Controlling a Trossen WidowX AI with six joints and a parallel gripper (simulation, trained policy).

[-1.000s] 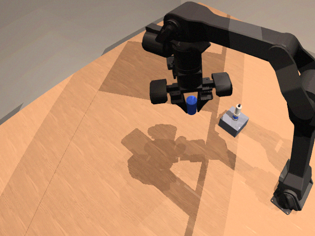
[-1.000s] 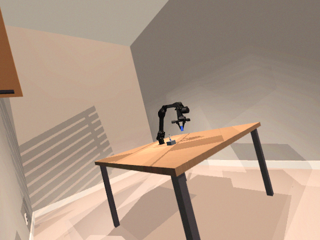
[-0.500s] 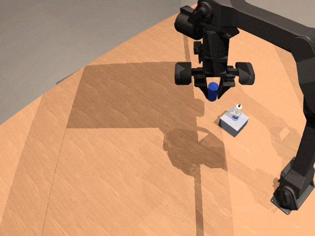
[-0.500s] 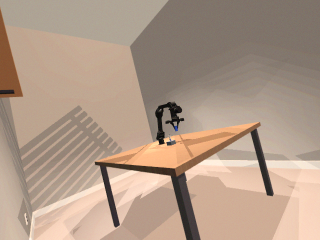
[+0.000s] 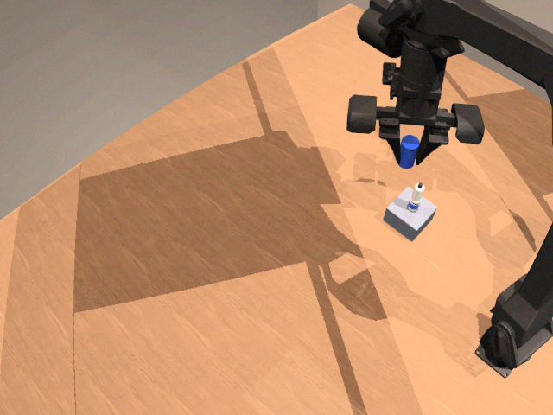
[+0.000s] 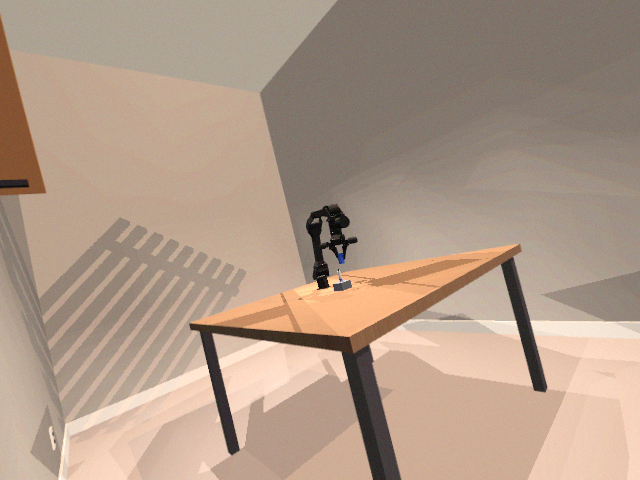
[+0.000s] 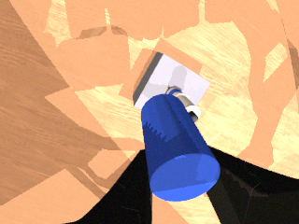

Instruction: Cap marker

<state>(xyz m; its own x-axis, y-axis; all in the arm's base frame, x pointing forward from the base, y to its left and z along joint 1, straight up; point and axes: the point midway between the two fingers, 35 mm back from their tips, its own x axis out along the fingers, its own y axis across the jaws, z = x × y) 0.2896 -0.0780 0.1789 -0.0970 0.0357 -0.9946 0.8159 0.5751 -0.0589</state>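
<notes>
Right now the grey holder block is 3 cm behind my gripper tip, 1 cm to the right of it and 13 cm below it. The rest, counted from my gripper tip: blue cap 1 cm ahead, 1 cm to the right, 1 cm above.
</notes>
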